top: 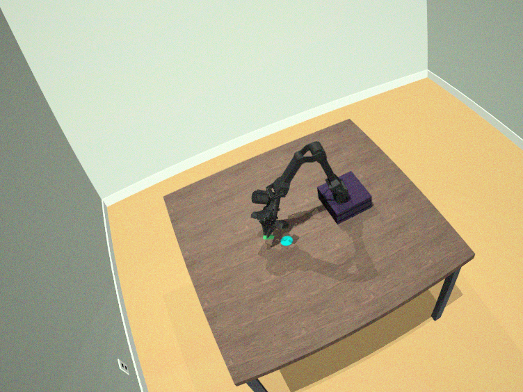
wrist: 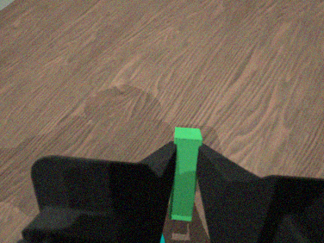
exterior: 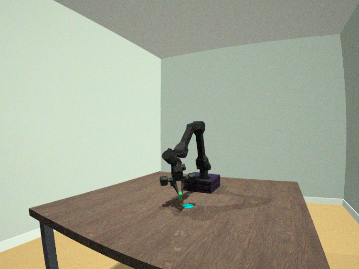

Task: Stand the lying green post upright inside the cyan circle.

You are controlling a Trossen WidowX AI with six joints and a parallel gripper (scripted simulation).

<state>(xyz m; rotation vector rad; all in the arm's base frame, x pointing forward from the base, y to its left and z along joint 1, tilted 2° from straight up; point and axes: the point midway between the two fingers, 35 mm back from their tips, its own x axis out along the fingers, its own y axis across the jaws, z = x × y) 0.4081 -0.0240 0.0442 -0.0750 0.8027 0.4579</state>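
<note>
My gripper tip is 9 cm past the cyan circle, 1 cm to the right of it and 9 cm above it. Round my gripper tip: green post 1 cm behind, 2 cm below.
</note>
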